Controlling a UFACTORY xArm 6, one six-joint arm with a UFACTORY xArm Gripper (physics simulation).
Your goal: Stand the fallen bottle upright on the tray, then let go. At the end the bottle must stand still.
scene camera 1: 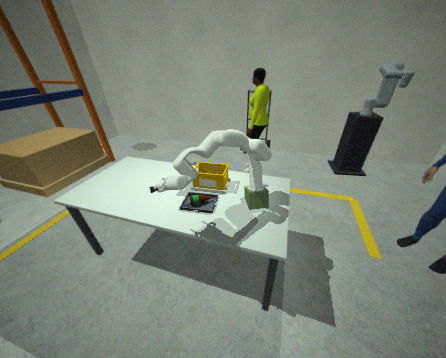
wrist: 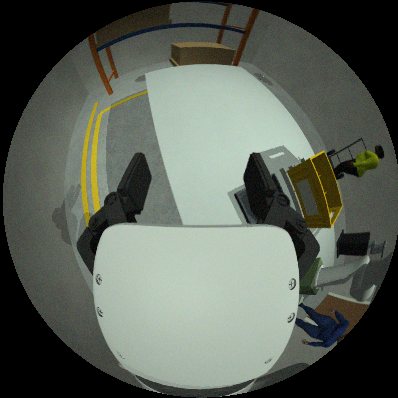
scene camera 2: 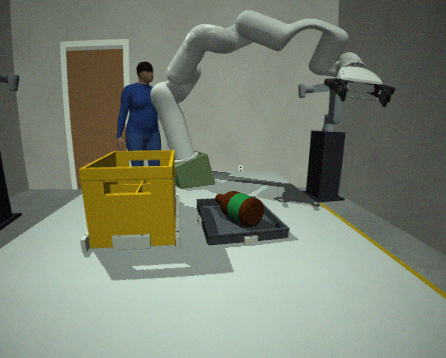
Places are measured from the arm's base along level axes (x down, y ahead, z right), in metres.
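Where they show: gripper, fingertip midpoint: (scene camera 1: 157, 184) (wrist: 196, 162) (scene camera 2: 365, 97); arm's base, origin of the base link: (scene camera 1: 255, 188) (wrist: 318, 276) (scene camera 2: 184, 158).
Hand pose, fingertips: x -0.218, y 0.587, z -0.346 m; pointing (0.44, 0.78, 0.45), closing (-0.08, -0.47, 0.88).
Observation:
Each offset is from my fingertips to the top centre of the thing. Level surfaces: height alone.
A brown bottle with a green band {dz +0.240, dx +0.248, dy -0.168 m} (scene camera 1: 196, 200) (scene camera 2: 239, 207) lies on its side on the dark tray {dz +0.238, dx +0.301, dy -0.161 m} (scene camera 1: 215, 204) (scene camera 2: 225, 237) (wrist: 243, 206). In the scene camera 2 view its base faces the near right and its neck points back left. The bottle does not show in the wrist view, where a finger covers part of the tray. My gripper (scene camera 1: 154, 189) (scene camera 2: 363, 94) (wrist: 196, 162) is open and empty. It is high above the table and off to the side of the tray, well apart from the bottle.
A yellow crate {dz +0.493, dx +0.152, dy -0.196 m} (scene camera 1: 224, 180) (scene camera 2: 132, 220) (wrist: 327, 219) stands beside the tray. The arm's green base block (scene camera 1: 256, 198) (scene camera 2: 196, 171) stands on the white table {dx +0.327 m} (scene camera 1: 125, 185) (scene camera 2: 150, 310) (wrist: 210, 110). Two people stand beyond the table.

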